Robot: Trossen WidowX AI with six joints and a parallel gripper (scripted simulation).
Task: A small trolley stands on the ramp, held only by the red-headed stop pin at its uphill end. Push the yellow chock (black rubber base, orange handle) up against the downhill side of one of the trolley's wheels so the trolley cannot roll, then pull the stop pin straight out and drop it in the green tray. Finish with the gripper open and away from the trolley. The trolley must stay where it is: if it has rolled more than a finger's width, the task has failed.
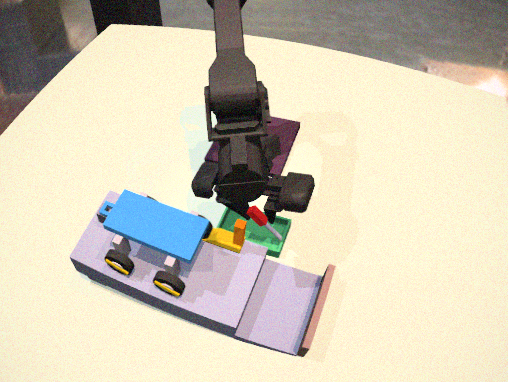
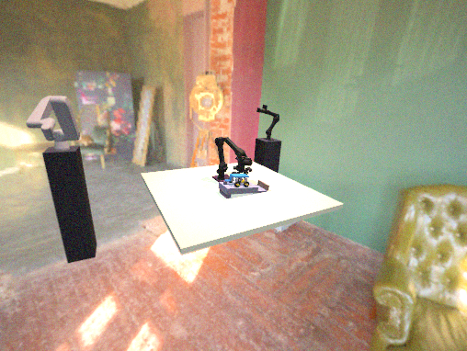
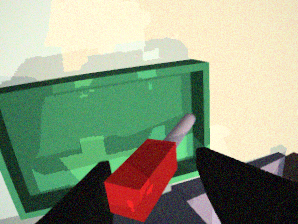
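The green tray lies 2 cm to the right of my gripper tip and 6 cm below it. Round my gripper tip: ramp: 14 cm ahead, 11 cm to the right; then red-headed stop pin: 1 cm to the left, 1 cm below; then yellow chock: 7 cm ahead, 3 cm to the right, 4 cm above.
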